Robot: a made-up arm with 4 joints.
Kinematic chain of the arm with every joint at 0, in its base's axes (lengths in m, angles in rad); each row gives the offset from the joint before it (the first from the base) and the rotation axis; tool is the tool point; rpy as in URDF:
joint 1: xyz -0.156 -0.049 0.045 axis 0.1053 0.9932 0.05
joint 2: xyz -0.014 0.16 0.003 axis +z
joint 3: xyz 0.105 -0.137 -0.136 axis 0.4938 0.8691 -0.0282
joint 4: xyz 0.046 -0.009 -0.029 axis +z
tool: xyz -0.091 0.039 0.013 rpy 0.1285 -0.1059 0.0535
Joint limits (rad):
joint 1: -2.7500..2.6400
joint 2: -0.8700..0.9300
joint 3: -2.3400..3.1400
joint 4: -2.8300..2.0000
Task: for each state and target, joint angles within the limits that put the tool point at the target. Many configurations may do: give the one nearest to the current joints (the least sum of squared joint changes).
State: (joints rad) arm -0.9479 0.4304 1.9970 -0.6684
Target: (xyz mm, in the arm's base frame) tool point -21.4 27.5 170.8
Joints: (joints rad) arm -1.3317 0.2284 2.3827 -0.3916
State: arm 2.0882 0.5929 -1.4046 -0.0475
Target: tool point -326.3 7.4 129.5
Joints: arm 2.3678 0.0794 -0.6854 0.0427
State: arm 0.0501 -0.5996 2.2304 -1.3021
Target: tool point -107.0 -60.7 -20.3
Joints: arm -0.4660 -0.7211 2.0099 -0.3457
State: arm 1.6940 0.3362 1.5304 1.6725
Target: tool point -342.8 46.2 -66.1
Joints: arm 1.8092 0.8344 1.6303 1.3125
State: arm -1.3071 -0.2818 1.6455 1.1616
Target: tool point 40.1 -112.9 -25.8
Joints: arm -1.6040 -0.5422 1.6862 1.7545
